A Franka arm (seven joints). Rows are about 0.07 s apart.
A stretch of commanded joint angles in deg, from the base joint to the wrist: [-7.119, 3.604, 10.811, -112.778, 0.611, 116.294, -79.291]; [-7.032, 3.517, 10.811, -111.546, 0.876, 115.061, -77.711]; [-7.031, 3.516, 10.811, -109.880, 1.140, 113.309, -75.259]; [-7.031, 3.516, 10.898, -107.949, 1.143, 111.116, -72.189]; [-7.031, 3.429, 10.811, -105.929, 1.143, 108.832, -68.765]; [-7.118, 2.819, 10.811, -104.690, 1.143, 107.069, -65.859]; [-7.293, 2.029, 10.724, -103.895, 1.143, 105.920, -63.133]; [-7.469, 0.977, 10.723, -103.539, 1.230, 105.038, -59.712]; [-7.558, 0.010, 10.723, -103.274, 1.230, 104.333, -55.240]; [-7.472, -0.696, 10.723, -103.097, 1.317, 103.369, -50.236]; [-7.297, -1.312, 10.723, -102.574, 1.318, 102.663, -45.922]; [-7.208, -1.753, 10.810, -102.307, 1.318, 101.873, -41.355]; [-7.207, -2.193, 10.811, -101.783, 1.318, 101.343, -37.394]
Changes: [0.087, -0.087, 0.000, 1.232, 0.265, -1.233, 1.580]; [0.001, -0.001, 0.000, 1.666, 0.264, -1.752, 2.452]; [0.000, 0.000, 0.087, 1.931, 0.003, -2.193, 3.070]; [0.000, -0.087, -0.087, 2.020, 0.000, -2.284, 3.424]; [-0.087, -0.610, 0.000, 1.239, 0.000, -1.763, 2.906]; [-0.175, -0.790, -0.087, 0.795, 0.000, -1.149, 2.726]; [-0.176, -1.052, -0.001, 0.356, 0.087, -0.882, 3.421]; [-0.089, -0.967, 0.000, 0.265, 0.000, -0.705, 4.472]; [0.086, -0.706, 0.000, 0.177, 0.087, -0.964, 5.004]; [0.175, -0.616, 0.000, 0.523, 0.001, -0.706, 4.314]; [0.089, -0.441, 0.087, 0.267, 0.000, -0.790, 4.567]; [0.001, -0.440, 0.001, 0.524, 0.000, -0.530, 3.961]
